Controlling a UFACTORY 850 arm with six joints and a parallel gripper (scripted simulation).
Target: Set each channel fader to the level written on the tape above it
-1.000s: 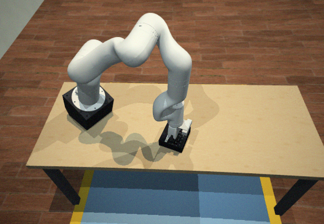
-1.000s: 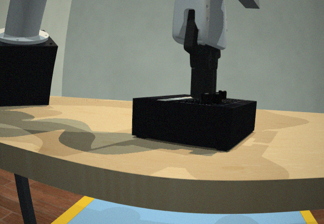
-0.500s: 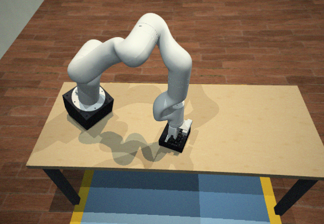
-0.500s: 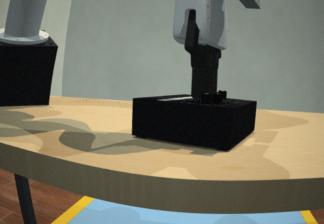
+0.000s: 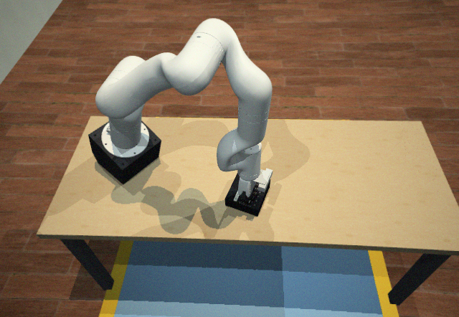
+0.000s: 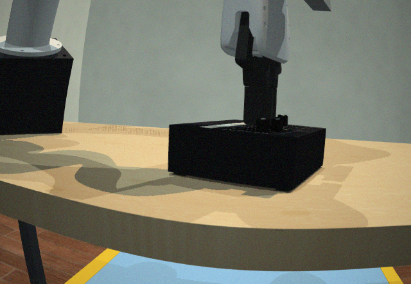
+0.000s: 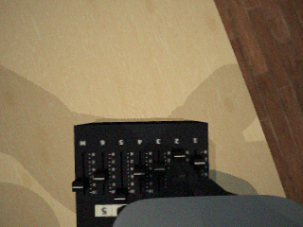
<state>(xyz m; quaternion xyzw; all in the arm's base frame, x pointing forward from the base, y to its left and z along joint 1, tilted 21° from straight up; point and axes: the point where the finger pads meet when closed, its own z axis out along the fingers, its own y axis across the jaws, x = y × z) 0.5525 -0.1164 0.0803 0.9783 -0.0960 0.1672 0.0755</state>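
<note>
My hand is 1 cm short of the master fader, 11 cm to the right of it and 2 cm above it.
</note>
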